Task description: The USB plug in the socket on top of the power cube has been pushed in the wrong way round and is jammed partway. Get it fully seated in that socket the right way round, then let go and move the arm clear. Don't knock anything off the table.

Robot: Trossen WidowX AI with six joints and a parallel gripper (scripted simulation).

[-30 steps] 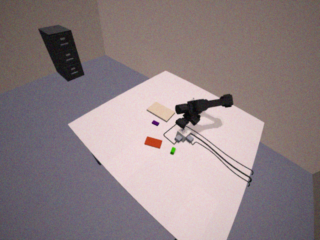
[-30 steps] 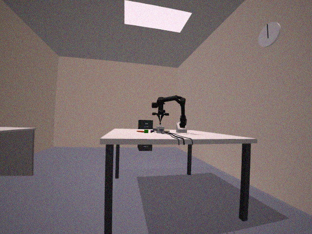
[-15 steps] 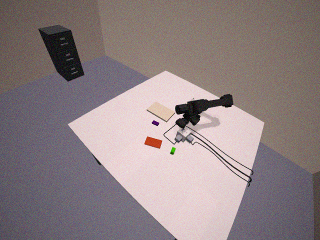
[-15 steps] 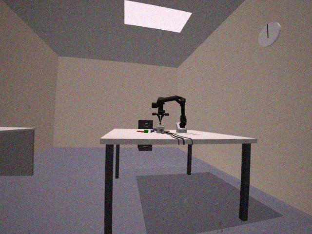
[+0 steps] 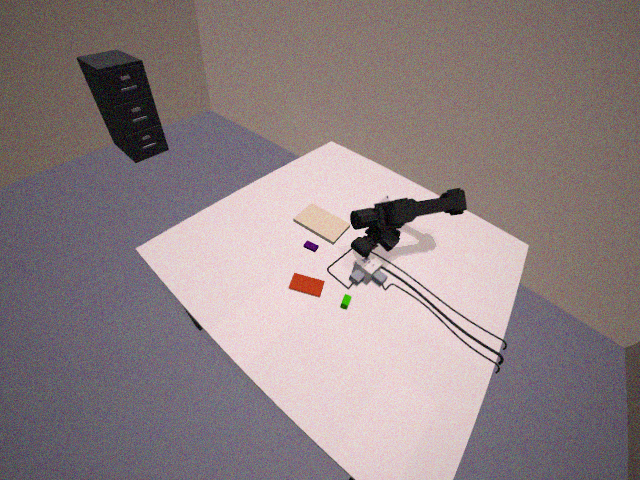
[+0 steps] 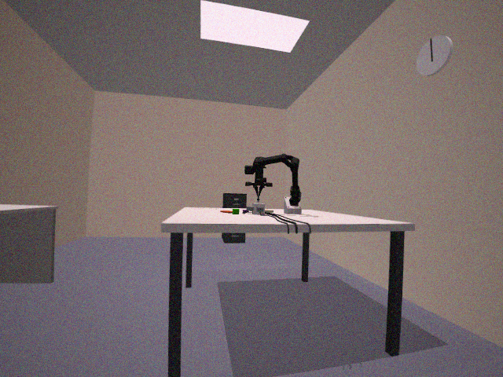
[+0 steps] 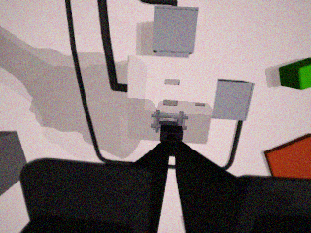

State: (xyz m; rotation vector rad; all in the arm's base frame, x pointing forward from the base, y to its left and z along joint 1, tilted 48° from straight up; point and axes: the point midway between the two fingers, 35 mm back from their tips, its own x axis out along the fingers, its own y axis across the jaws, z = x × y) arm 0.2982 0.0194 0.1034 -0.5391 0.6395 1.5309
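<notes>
My gripper tip is now 2 cm above the grey USB plug. The rest, counted from my gripper tip: orange slab: 20 cm ahead, 12 cm below, 10 cm to the right; purple block: 22 cm to the right, 12 cm below, 6 cm ahead; green block: 16 cm ahead, 11 cm below, 5 cm to the left.
</notes>
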